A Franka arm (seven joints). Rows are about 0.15 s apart.
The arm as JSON. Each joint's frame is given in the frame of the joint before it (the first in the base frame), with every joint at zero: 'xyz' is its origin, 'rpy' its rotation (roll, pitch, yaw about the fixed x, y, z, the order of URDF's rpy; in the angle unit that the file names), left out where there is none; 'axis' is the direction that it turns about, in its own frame. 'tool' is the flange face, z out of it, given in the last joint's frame.
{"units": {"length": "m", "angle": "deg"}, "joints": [
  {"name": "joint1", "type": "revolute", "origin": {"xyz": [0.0, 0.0, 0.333]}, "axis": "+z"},
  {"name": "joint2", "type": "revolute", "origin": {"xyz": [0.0, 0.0, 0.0], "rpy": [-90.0, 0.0, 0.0]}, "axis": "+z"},
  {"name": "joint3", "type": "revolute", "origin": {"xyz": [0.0, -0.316, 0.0], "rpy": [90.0, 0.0, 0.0]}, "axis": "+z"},
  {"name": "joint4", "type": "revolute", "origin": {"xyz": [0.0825, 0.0, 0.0], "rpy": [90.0, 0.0, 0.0]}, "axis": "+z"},
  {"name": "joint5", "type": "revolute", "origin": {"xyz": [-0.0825, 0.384, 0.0], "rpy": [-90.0, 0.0, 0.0]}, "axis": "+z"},
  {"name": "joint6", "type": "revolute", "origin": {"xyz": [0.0, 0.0, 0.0], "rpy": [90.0, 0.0, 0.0]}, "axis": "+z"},
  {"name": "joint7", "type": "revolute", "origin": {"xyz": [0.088, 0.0, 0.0], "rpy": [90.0, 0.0, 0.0]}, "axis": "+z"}
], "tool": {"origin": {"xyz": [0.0, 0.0, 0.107]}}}
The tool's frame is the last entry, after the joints.
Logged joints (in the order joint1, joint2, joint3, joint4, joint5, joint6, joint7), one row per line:
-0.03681, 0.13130, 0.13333, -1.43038, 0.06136, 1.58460, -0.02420
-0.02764, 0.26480, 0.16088, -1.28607, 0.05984, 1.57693, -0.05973
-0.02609, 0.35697, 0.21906, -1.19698, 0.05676, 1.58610, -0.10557
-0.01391, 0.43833, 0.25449, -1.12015, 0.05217, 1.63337, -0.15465
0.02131, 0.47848, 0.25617, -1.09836, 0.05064, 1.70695, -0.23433
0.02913, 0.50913, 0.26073, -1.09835, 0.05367, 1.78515, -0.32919
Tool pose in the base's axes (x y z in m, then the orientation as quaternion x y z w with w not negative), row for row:
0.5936, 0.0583, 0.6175, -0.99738, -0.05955, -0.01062, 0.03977
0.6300, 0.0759, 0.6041, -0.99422, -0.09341, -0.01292, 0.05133
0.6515, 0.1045, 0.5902, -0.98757, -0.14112, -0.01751, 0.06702
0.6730, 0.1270, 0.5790, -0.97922, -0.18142, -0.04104, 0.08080
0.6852, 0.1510, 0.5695, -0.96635, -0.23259, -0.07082, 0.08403
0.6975, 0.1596, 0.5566, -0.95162, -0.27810, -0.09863, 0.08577
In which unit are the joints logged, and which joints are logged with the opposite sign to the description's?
The joints are logged in radians. Opposite sign: none.
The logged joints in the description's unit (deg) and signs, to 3 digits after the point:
-2.109, 7.523, 7.639, -81.955, 3.516, 90.791, -1.387
-1.584, 15.172, 9.218, -73.686, 3.429, 90.351, -3.422
-1.495, 20.453, 12.551, -68.582, 3.252, 90.877, -6.049
-0.797, 25.114, 14.581, -64.180, 2.989, 93.585, -8.861
1.221, 27.415, 14.677, -62.931, 2.901, 97.801, -13.426
1.669, 29.171, 14.939, -62.931, 3.075, 102.282, -18.861

